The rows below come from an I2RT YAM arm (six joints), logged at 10 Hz.
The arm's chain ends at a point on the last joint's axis. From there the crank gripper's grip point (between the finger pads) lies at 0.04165 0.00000 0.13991 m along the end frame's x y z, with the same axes.
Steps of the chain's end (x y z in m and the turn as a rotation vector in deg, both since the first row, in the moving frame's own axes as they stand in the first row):
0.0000, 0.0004, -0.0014, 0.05, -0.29, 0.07
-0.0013, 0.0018, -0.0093, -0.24, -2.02, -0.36
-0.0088, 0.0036, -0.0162, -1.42, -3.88, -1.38
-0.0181, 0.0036, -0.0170, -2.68, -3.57, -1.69
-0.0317, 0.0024, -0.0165, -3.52, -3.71, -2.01
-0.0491, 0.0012, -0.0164, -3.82, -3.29, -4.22
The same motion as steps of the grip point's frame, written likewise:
-0.0007, 0.0003, -0.0012, 0.05, -0.29, 0.07
-0.0063, 0.0021, -0.0079, -0.24, -2.02, -0.36
-0.0183, 0.0062, -0.0137, -1.42, -3.88, -1.38
-0.0268, 0.0091, -0.0148, -2.68, -3.57, -1.69
-0.0407, 0.0098, -0.0143, -3.52, -3.71, -2.01
-0.0570, 0.0078, -0.0145, -3.82, -3.29, -4.22

